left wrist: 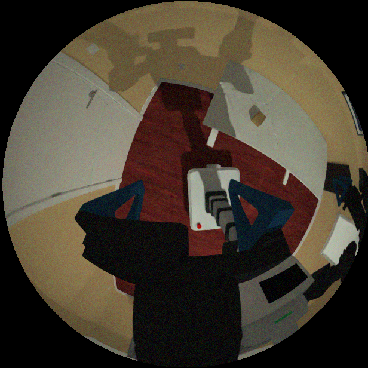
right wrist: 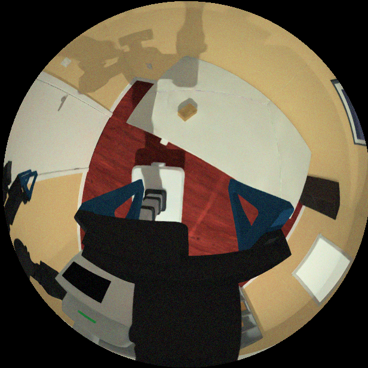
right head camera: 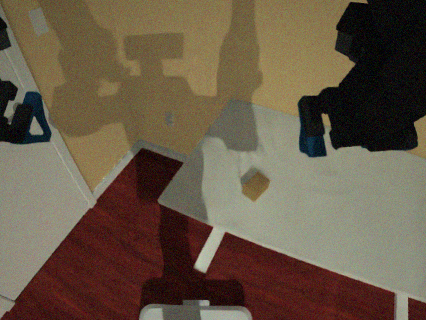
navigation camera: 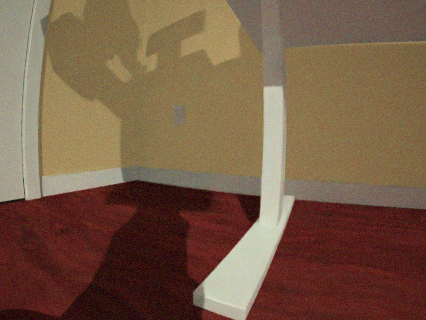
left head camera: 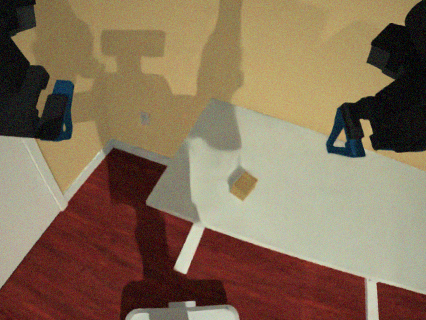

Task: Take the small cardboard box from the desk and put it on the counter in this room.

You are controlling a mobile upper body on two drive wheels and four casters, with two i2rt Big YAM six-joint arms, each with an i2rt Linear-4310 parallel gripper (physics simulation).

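Places are measured from the left arm's base along level axes (x ahead, y left, z up), in metres.
Where they show: left gripper, fingertip midpoint: (right head camera: 23, 135) (left head camera: 36, 131); right gripper, fingertip midpoint: (right head camera: 332, 145) (left head camera: 352, 146).
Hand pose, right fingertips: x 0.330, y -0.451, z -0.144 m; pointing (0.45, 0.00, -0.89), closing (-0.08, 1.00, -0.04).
Observation:
After its pixels a point has its place.
The small cardboard box (left head camera: 244, 185) @(x 0.636, y -0.448, z -0.640 m) (right head camera: 255, 186) @(x 0.634, y -0.448, z -0.640 m) (left wrist: 258, 118) (right wrist: 187, 111) stands on the white desk (left head camera: 310, 215) @(x 0.522, y -0.711, z -0.690 m) (right head camera: 325, 215) @(x 0.536, y -0.714, z -0.690 m) (left wrist: 295, 135) (right wrist: 240, 130), toward its left end in the head views. My left gripper (left head camera: 64, 110) (right head camera: 35, 117) (left wrist: 186, 184) is open and empty, left of the desk in the head views. My right gripper (left head camera: 347, 131) @(x 0.330, y -0.451, z -0.144 m) (right head camera: 312, 127) (right wrist: 185, 183) is open and empty, up and right of the box in the head views. Both are well apart from the box. I cannot make out a counter in these views.
A desk leg (navigation camera: 274, 150) @(x 0.854, y -0.358, z -1.186 m) with a long white foot (navigation camera: 245, 270) stands ahead. A white door (left head camera: 25, 200) @(x 0.841, y 0.645, z -1.076 m) (left wrist: 65, 130) is at the left. A dark block (right wrist: 321, 196) and a white panel (right wrist: 321, 269) show at the right in the right wrist view.

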